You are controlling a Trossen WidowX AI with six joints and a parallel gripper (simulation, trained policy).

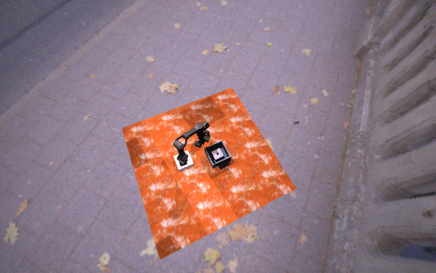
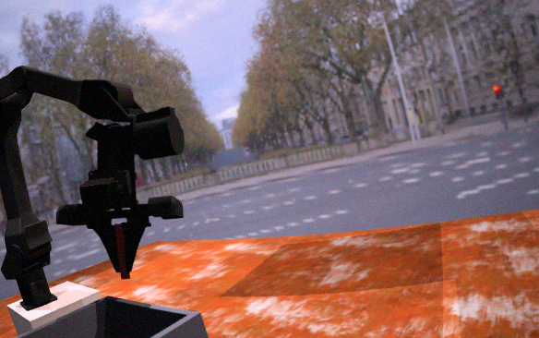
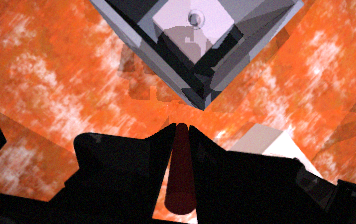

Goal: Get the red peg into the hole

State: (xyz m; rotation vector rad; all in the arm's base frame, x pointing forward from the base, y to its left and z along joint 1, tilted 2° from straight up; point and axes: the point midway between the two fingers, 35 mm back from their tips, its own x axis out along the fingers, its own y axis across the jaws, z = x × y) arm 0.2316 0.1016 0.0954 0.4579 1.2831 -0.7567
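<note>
My gripper tip is now 120 mm to the left of the plate, 100 mm short of it and 80 mm above it. Also, from my gripper tip: red peg: 30 mm above, 10 mm to the left; dark grey box: 120 mm to the right, 100 mm below, 100 mm ahead.
</note>
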